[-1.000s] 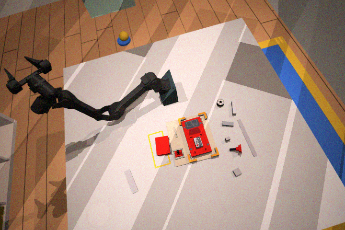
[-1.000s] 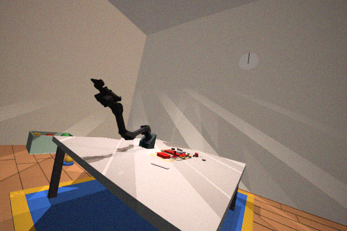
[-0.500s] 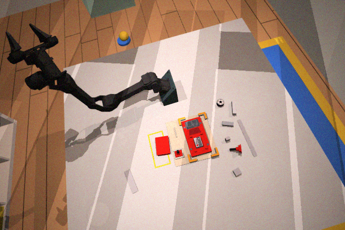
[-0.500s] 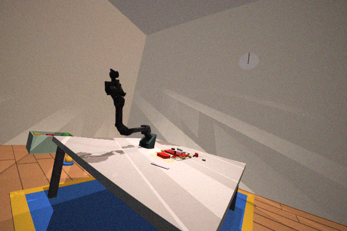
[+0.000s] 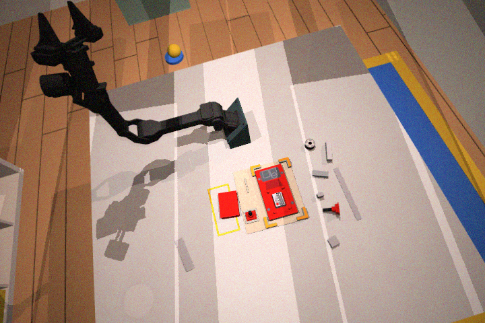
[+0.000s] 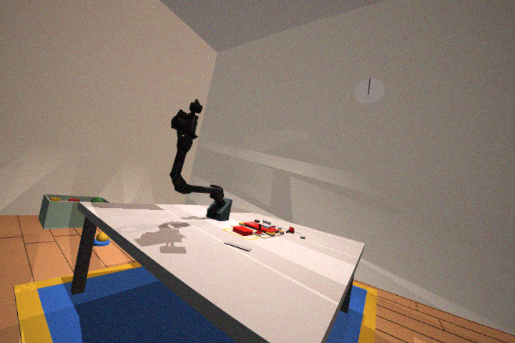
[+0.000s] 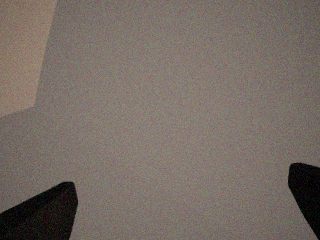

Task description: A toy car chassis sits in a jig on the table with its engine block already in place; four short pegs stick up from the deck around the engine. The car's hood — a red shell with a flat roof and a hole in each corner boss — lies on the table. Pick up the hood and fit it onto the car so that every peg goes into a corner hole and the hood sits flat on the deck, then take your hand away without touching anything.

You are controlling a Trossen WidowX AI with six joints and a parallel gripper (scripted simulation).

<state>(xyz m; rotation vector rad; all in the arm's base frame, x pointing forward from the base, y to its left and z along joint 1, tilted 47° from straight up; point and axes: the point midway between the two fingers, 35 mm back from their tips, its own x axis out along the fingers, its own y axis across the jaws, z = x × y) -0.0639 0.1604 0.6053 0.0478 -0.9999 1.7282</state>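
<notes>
My gripper tip is 33 cm short of the red hood, 24 cm to the right of it and 65 cm above it. The rest, counted from my gripper tip: grey bar: 39 cm ahead, 68 cm to the left, 67 cm below; then engine block: 36 cm ahead, 43 cm to the left, 64 cm below.
</notes>
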